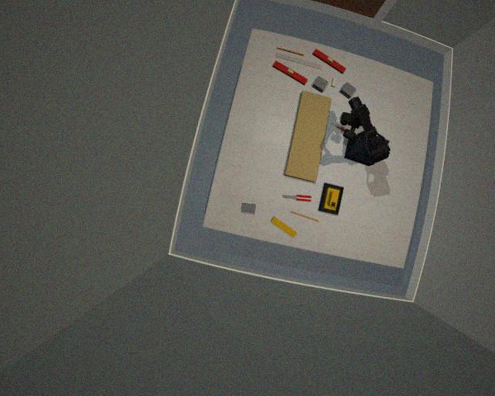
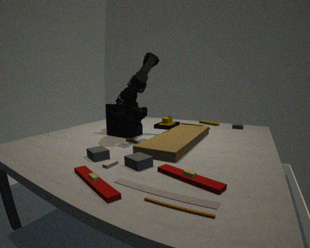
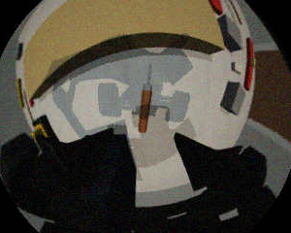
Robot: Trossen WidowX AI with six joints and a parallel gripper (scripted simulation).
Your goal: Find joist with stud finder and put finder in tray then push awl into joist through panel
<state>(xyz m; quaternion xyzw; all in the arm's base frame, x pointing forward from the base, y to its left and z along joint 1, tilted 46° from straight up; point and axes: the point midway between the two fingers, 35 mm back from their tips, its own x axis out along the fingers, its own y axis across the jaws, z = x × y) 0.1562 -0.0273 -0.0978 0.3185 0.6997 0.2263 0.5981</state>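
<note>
Now: gripper tip 5 cm short of the awl, 1 cm to the left of it and 4 cm above it. The rest, counted from my gripper tip: pale ruler 39 cm ahead, 36 cm to the right, 5 cm below; then yellow stud finder 2 cm behind, 44 cm to the left; then black tray 2 cm behind, 43 cm to the left, 4 cm below.
</note>
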